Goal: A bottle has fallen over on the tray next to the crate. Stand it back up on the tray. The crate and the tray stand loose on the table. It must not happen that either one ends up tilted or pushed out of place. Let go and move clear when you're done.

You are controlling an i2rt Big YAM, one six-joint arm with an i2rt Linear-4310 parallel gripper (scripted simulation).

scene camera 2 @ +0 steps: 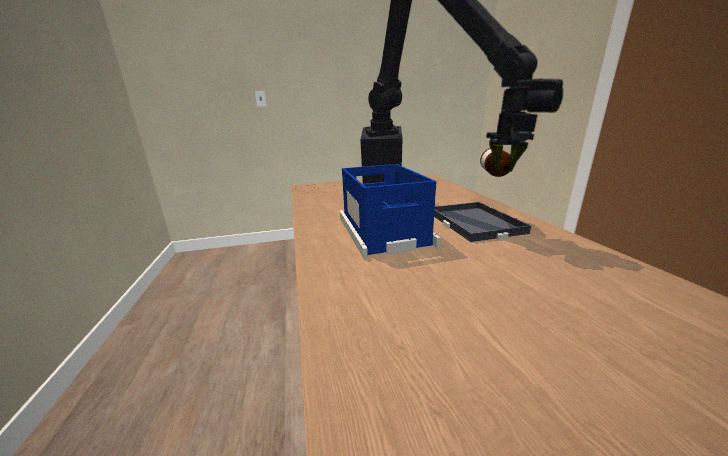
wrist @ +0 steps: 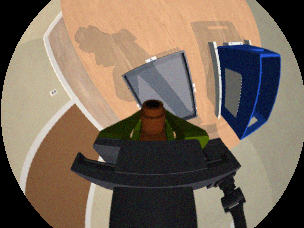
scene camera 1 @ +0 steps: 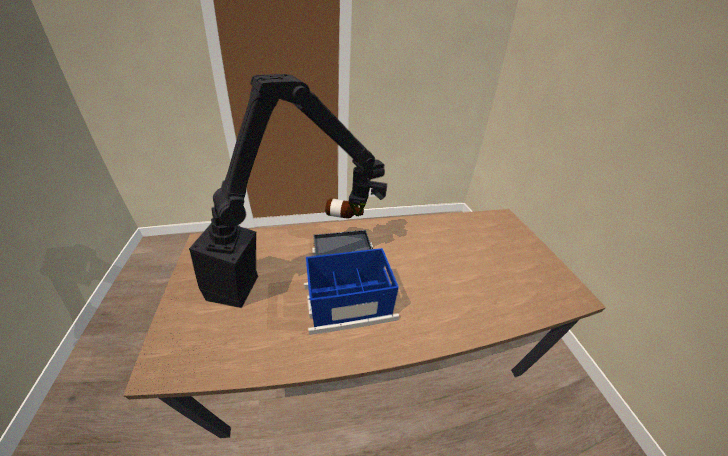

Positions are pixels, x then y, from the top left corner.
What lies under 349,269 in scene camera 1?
A blue crate.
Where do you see a blue crate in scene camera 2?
402,207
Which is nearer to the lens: the brown bottle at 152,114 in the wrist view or the dark grey tray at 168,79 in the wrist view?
The brown bottle.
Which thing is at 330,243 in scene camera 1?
A dark grey tray.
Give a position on a dark grey tray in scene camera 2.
475,221
